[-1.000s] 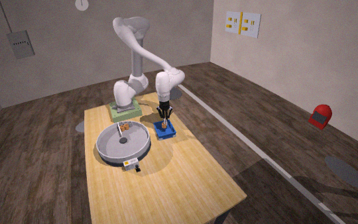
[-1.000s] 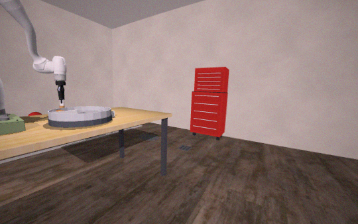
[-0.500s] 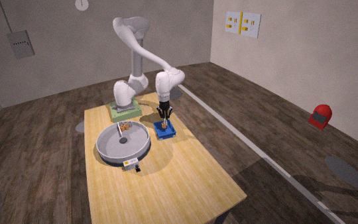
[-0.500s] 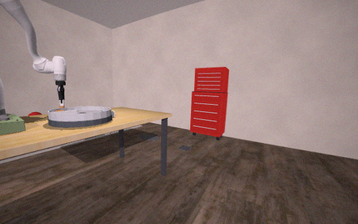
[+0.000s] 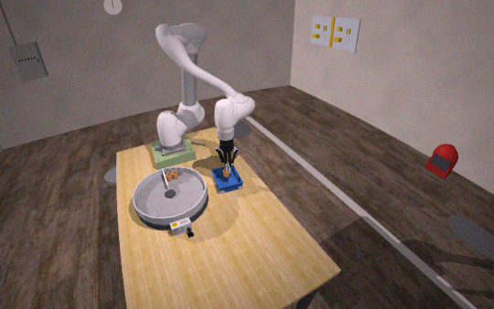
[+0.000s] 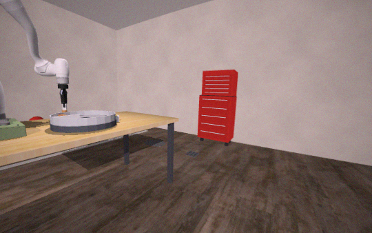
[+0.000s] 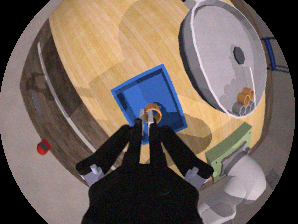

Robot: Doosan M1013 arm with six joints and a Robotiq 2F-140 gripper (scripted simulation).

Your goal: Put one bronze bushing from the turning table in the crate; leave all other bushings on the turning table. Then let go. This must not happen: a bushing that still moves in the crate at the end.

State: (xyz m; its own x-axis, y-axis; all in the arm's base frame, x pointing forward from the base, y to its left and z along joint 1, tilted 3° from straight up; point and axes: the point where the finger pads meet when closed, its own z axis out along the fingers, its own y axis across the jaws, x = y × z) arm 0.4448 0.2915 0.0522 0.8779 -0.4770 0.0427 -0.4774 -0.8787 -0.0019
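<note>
Right now the blue crate is 1 cm behind my hand, 1 cm to the right of it and 9 cm below it. The rest, counted from my hand: round grey turning table 4 cm ahead, 37 cm to the right, 6 cm below.
</note>
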